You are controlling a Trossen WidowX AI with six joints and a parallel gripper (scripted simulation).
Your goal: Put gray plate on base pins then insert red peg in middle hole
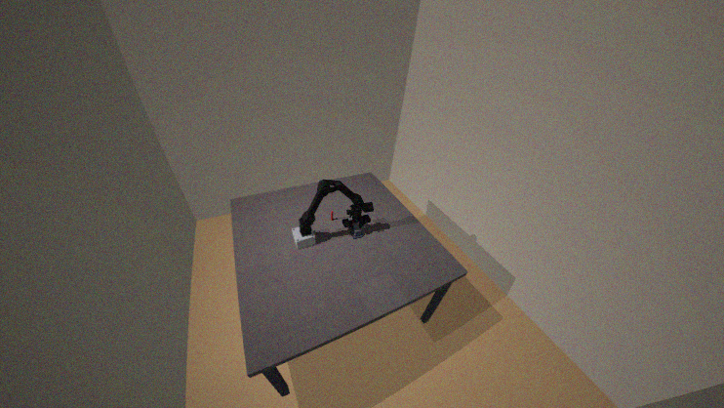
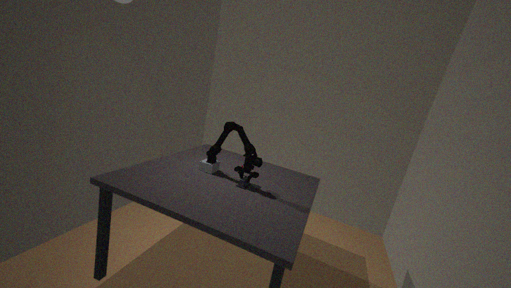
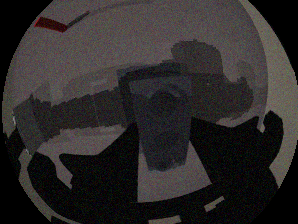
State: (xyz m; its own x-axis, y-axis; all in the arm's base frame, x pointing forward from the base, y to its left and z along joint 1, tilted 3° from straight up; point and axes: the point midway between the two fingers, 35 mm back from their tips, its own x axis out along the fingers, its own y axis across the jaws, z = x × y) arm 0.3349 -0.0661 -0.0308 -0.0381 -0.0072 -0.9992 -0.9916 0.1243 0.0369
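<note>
My gripper tip is now 2 cm below the gray plate. From my gripper tip the other things lie so: red peg 18 cm to the left, 10 cm behind, 1 cm above.
</note>
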